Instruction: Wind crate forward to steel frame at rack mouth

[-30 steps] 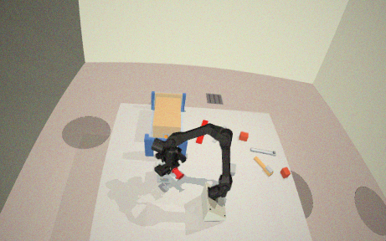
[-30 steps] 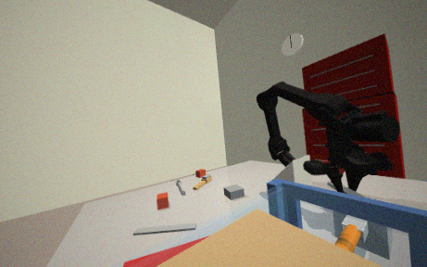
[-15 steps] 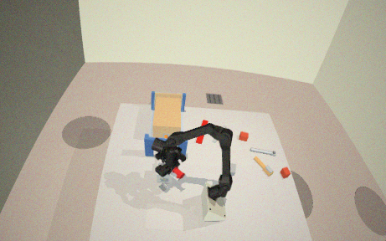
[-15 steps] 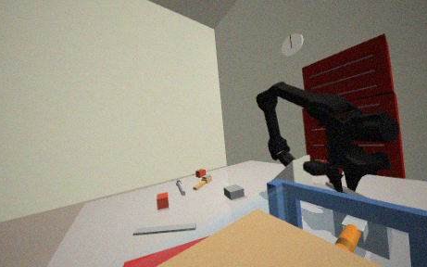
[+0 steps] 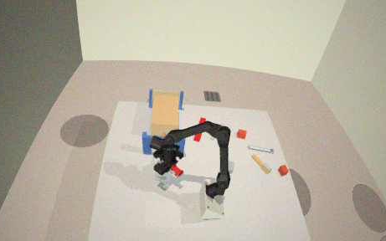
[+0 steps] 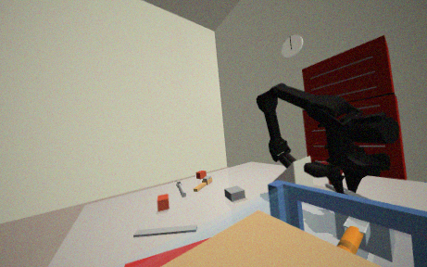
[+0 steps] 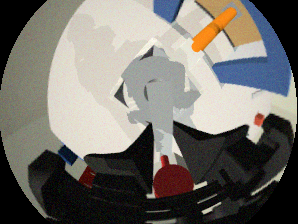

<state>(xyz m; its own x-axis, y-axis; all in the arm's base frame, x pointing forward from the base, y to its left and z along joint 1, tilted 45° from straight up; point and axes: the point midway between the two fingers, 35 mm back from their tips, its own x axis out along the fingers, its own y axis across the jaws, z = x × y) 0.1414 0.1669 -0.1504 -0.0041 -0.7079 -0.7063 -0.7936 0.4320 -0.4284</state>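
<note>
Now: gripper tip 10 mm past the winch handle, 20 mm to the left of it and 20 mm below it. Also, from my gripper tip: red knob 30 mm behind, 50 mm to the right, 50 mm above; then blue frame 190 mm ahead, 40 mm to the left, 20 mm above; then grey winch 10 mm ahead, 30 mm to the left, 60 mm below.
</note>
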